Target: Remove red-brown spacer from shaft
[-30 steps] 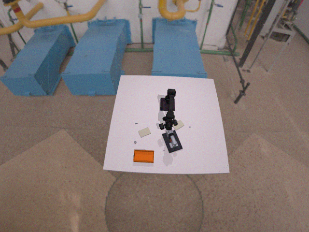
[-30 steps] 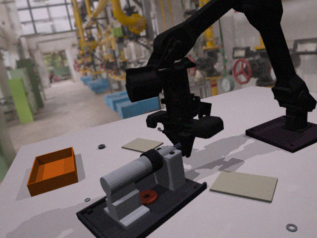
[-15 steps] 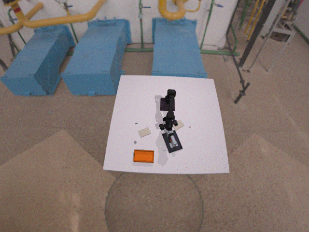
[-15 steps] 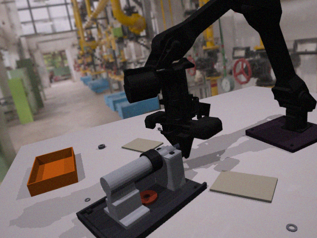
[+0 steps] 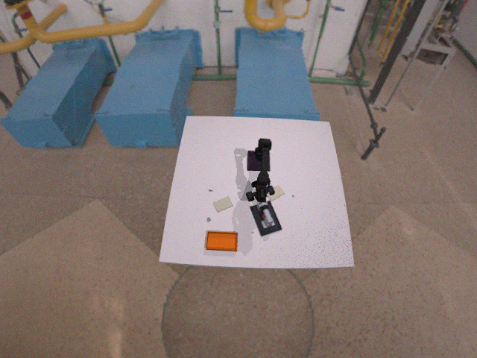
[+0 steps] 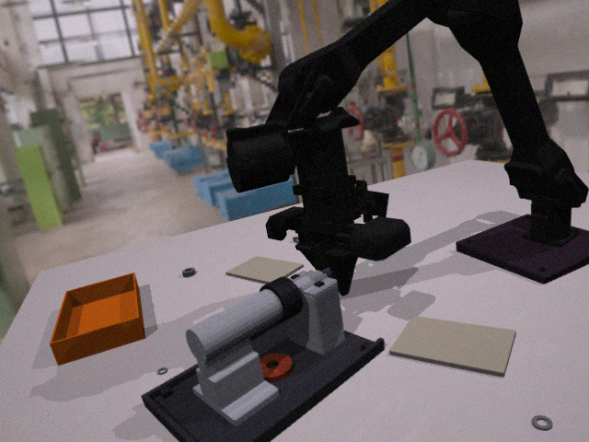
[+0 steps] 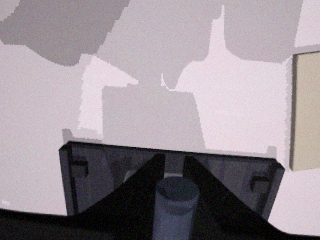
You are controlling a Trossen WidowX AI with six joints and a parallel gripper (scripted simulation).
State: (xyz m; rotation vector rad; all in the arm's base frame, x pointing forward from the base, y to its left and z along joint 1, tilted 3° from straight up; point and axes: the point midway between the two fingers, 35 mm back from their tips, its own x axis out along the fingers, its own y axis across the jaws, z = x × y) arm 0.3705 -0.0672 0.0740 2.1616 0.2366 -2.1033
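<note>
Right now the black spacer is 90 mm ahead of my gripper tip, 20 mm to the left of it and 40 mm above it. From my gripper tip the other things lie so: red-brown spacer: 120 mm ahead, 20 mm to the left, 40 mm below; orange tray: 260 mm ahead, 290 mm to the right, 40 mm below.
</note>
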